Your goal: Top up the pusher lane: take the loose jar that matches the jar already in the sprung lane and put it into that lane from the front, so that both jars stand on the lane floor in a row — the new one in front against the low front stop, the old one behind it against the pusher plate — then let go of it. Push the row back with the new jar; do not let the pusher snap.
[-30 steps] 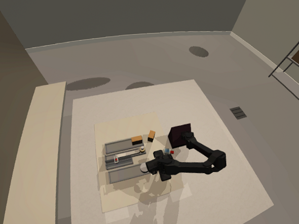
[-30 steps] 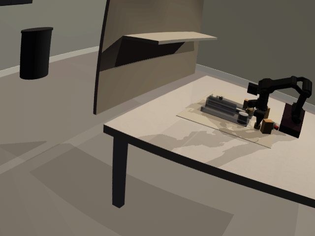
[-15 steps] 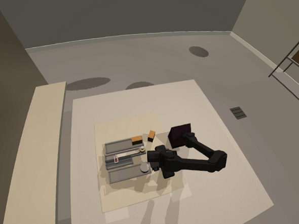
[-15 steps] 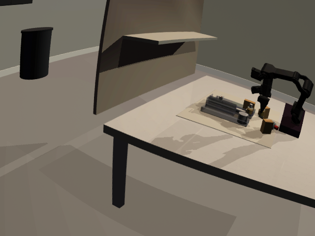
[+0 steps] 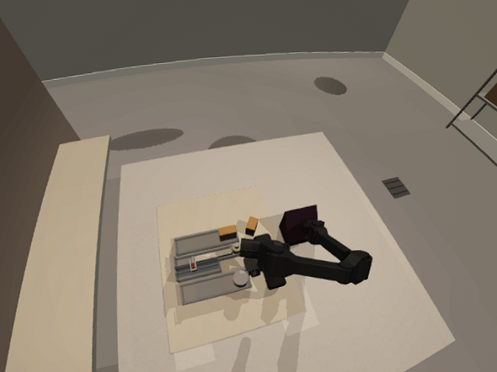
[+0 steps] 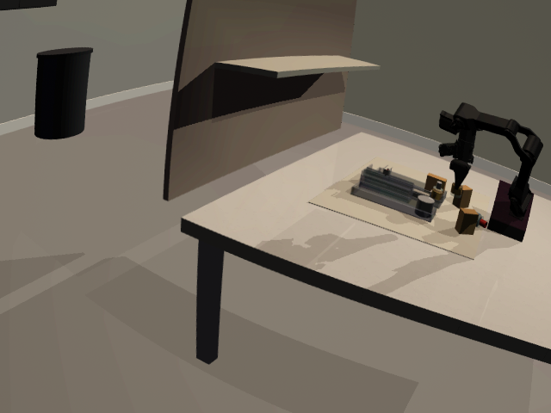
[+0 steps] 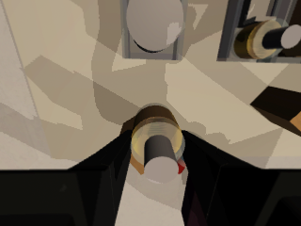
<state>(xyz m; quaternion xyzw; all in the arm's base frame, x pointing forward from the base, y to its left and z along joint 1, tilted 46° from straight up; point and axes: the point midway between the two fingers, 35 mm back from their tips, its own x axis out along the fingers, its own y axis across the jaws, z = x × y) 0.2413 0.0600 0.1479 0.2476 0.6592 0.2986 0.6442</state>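
My gripper tip is 240 mm short of the grey lane rack, 110 mm above it and 90 mm to the left of it. The rest, counted from my gripper tip: red mark 270 mm ahead, 70 mm to the right, 50 mm below.
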